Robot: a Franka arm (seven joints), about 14 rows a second.
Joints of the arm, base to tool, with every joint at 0 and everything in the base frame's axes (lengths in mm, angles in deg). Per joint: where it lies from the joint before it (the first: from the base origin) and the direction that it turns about. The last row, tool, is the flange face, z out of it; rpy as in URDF.
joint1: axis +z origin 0 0 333
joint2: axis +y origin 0 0 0
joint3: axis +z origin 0 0 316
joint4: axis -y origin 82.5 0 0
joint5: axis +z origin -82.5 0 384
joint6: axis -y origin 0 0 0
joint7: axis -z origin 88 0 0
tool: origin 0 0 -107 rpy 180 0 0
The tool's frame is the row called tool.
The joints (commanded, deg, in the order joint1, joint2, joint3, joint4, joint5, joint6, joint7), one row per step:
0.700 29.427 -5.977 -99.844 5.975 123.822 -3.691
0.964 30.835 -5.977 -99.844 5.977 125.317 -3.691
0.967 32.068 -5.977 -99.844 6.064 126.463 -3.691
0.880 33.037 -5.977 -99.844 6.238 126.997 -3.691
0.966 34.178 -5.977 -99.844 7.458 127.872 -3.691
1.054 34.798 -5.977 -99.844 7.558 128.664 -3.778
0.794 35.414 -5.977 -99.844 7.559 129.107 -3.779
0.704 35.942 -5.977 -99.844 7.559 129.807 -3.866
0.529 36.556 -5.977 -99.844 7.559 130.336 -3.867
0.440 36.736 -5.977 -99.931 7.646 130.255 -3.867
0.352 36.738 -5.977 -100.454 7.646 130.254 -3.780
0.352 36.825 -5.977 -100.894 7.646 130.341 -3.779
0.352 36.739 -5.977 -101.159 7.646 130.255 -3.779
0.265 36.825 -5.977 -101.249 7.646 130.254 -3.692
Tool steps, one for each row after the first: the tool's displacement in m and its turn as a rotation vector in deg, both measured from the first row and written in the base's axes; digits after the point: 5 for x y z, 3 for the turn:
0.00158 0.00251 -0.01400 -0.231 -0.072 0.221
0.00218 0.00220 -0.02650 -0.348 0.020 0.139
0.00166 0.00112 -0.03683 -0.312 0.445 -0.076
0.00157 0.00243 -0.04865 0.422 0.613 -0.848
0.00204 0.00317 -0.05466 0.365 0.438 -0.771
0.00145 0.00002 -0.06109 0.284 0.615 -1.046
0.00164 -0.00129 -0.06617 0.172 0.448 -1.072
0.00116 -0.00350 -0.07246 0.077 0.539 -1.263
-0.00001 -0.00445 -0.07523 0.152 0.878 -1.418
-0.00320 -0.00543 -0.07888 0.179 1.406 -1.625
-0.00588 -0.00545 -0.08278 0.191 1.845 -1.656
-0.00745 -0.00541 -0.08374 0.223 2.108 -1.670
-0.00829 -0.00638 -0.08532 0.220 2.288 -1.850

